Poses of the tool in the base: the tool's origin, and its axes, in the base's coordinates. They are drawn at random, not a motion.
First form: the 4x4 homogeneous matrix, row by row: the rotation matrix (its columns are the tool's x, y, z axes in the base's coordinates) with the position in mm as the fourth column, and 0 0 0 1 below. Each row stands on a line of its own.
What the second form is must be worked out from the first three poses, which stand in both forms.
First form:
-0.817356, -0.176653, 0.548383, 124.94
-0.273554, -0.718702, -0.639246, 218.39
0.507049, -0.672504, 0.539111, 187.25
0, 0, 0, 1
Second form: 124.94, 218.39, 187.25, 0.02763, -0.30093, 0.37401, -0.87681
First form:
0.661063, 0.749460, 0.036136, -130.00
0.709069, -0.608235, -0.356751, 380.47
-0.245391, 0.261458, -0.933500, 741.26
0, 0, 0, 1
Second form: -130.00, 380.47, 741.26, 0.17272, 0.89482, 0.40749, -0.05846
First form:
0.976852, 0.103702, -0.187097, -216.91
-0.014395, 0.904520, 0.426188, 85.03
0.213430, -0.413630, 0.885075, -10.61
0, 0, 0, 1
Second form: -216.91, 85.03, -10.61, 0.97037, -0.21637, -0.10319, -0.03043
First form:
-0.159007, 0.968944, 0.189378, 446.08
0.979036, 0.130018, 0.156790, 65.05
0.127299, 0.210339, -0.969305, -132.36
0, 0, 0, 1
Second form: 446.08, 65.05, -132.36, 0.02065, 0.64813, 0.75139, 0.12215
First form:
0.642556, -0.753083, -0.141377, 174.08
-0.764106, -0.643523, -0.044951, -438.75
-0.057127, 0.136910, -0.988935, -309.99
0, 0, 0, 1
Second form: 174.08, -438.75, -309.99, 0.05025, 0.90485, -0.41918, -0.05484
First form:
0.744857, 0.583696, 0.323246, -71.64
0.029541, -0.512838, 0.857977, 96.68
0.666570, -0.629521, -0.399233, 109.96
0, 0, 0, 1
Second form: -71.64, 96.68, 109.96, 0.45629, -0.81500, -0.18811, -0.30362
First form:
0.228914, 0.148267, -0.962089, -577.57
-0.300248, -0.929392, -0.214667, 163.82
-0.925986, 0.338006, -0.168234, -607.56
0, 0, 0, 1
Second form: -577.57, 163.82, -607.56, 0.18117, 0.76265, -0.04982, -0.61892
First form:
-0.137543, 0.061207, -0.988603, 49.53
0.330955, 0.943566, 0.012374, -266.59
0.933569, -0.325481, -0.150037, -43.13
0, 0, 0, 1
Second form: 49.53, -266.59, -43.13, 0.64343, -0.13127, -0.74685, 0.10481
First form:
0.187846, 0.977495, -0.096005, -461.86
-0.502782, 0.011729, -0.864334, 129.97
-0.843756, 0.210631, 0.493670, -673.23
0, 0, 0, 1
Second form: -461.86, 129.97, -673.23, 0.65062, 0.41305, 0.28732, -0.56879
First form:
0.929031, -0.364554, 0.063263, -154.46
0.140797, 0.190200, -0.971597, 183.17
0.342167, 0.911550, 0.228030, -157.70
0, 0, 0, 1
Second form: -154.46, 183.17, -157.70, 0.76604, 0.61457, -0.09102, 0.16492
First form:
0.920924, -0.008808, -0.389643, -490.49
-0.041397, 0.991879, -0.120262, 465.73
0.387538, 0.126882, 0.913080, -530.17
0, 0, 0, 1
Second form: -490.49, 465.73, -530.17, 0.97799, 0.06318, -0.19867, -0.00833
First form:
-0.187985, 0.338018, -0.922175, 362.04
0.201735, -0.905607, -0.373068, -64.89
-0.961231, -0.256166, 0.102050, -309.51
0, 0, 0, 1
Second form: 362.04, -64.89, -309.51, 0.04599, 0.63553, 0.21233, -0.74088
